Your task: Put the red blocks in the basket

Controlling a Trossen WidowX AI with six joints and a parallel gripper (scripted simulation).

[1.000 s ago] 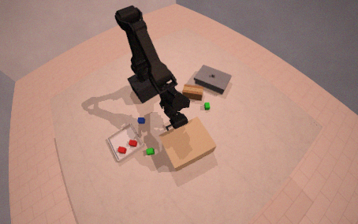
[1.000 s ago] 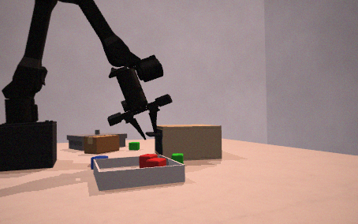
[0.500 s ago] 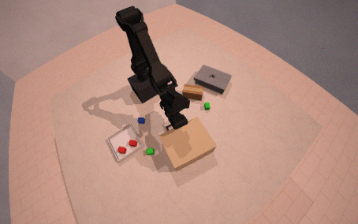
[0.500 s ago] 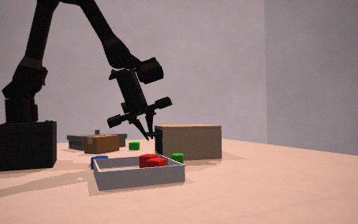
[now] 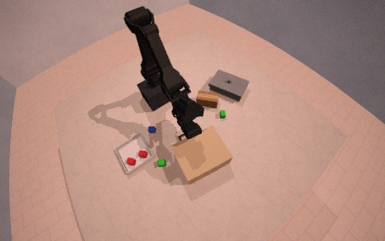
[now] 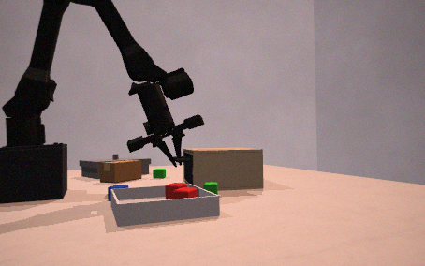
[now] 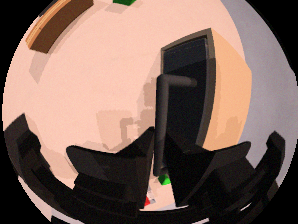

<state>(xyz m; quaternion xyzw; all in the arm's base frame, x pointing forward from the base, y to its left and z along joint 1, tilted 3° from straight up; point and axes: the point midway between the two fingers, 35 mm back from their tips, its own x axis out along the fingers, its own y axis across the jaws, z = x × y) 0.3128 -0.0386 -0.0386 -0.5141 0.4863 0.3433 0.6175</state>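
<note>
My hand is 9 cm short of the drawer, 4 cm above it and 2 cm to the left of it. Also, from my hand: small brown box (20 cm to the left, 9 cm behind, 5 cm below); then tan drawer cabinet (12 cm ahead, 4 cm below, 3 cm to the right); then blue block (15 cm behind, 11 cm to the right, 7 cm below).
</note>
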